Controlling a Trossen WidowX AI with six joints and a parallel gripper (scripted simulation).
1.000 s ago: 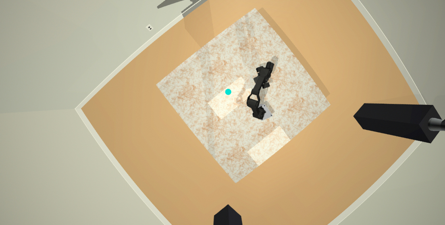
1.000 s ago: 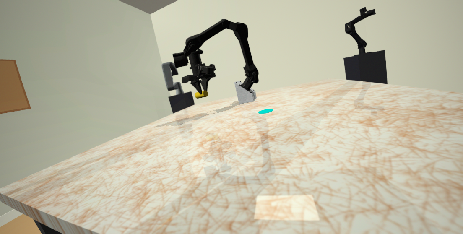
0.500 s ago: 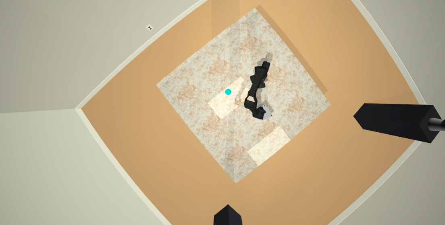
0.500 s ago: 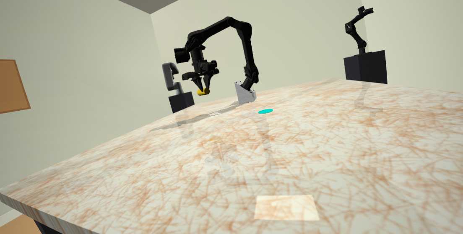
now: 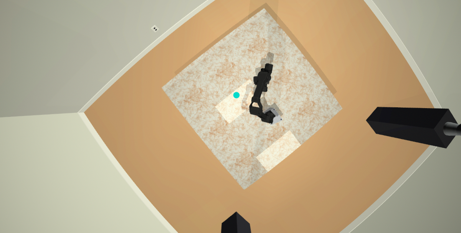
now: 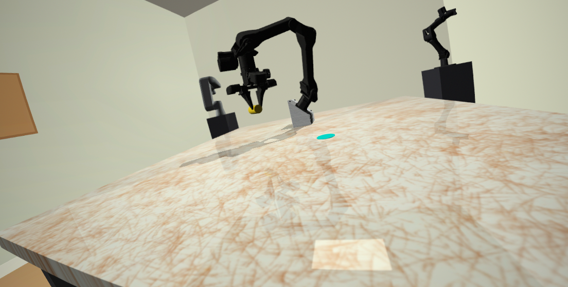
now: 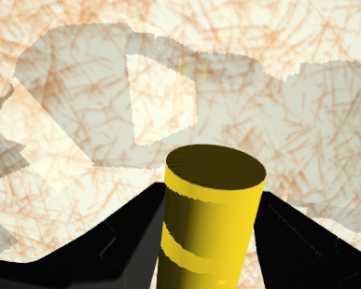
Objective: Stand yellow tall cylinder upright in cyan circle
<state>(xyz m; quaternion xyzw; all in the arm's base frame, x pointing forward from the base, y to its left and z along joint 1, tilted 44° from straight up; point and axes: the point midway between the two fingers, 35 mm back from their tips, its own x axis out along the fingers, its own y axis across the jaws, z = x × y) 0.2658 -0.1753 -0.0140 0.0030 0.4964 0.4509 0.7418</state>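
My gripper tip is now 230 mm to the right of the cyan circle, 140 mm above it and 70 mm short of it. Round my gripper tip: yellow tall cylinder (10 mm to the right, 10 mm behind).
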